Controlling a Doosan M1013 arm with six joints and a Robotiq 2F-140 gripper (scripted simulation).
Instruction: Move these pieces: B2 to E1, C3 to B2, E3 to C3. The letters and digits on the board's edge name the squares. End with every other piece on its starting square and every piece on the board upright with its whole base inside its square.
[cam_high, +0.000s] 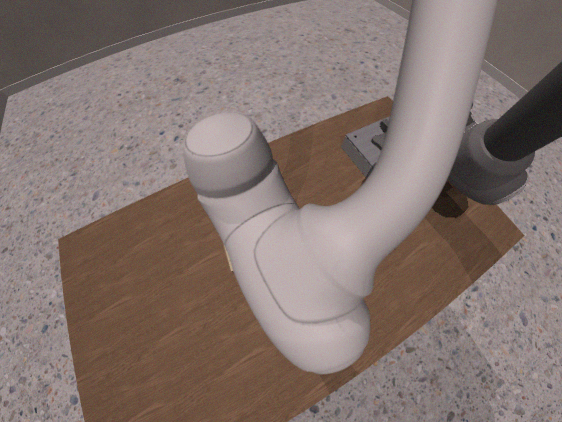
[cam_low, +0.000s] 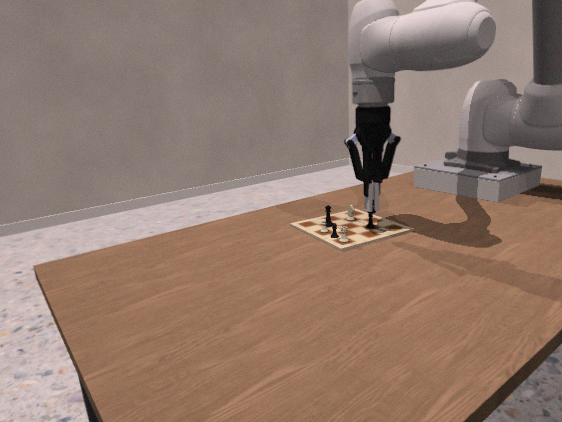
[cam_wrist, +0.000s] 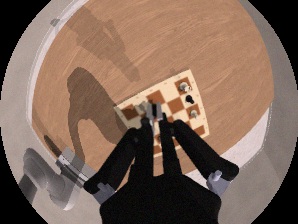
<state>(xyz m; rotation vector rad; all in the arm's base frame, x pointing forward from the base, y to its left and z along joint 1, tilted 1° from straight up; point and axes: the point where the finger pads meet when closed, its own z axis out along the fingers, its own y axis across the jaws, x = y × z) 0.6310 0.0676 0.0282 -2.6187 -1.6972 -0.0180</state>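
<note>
Now: hand 10 cm above the chessboard, 8 cm to the left of it and 1 cm past it. Also, from my hand: tall black piece: 12 cm to the right, 7 cm below, 3 cm ahead.
</note>
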